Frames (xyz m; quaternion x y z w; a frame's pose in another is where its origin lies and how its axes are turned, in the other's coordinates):
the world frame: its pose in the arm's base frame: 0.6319 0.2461 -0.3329 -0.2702 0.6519 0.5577 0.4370
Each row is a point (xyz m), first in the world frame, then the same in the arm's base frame.
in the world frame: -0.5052 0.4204 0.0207
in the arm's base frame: 0.5229 0.2953 0.3137
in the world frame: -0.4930 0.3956 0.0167
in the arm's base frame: 0.5369 0.2873 0.2909
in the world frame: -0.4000 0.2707 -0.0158
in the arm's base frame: 0.5892 0.2396 0.1484
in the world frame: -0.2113 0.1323 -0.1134
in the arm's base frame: 0.5901 0.1390 -0.0843
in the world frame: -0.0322 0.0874 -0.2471
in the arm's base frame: 0.5074 0.0240 -0.2629
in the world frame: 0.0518 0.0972 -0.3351
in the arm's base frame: 0.4359 -0.0472 -0.3316
